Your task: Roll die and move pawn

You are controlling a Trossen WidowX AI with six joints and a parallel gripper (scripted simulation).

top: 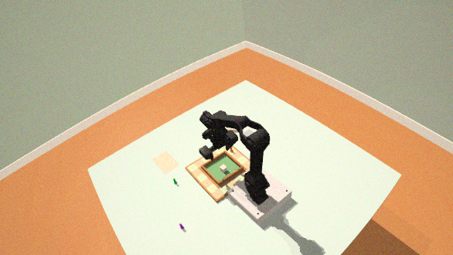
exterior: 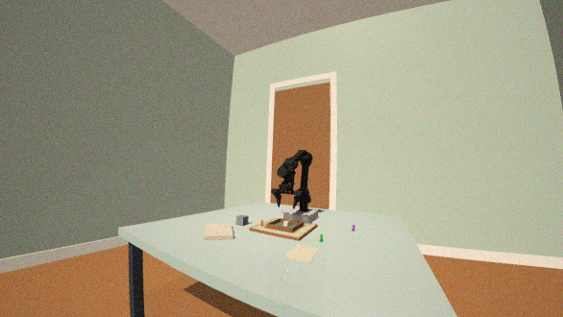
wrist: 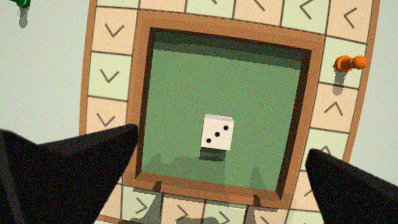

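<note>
Now: gripper tip 60 mm short of the orange pawn, 110 mm to the left of it and 90 mm above it.
</note>
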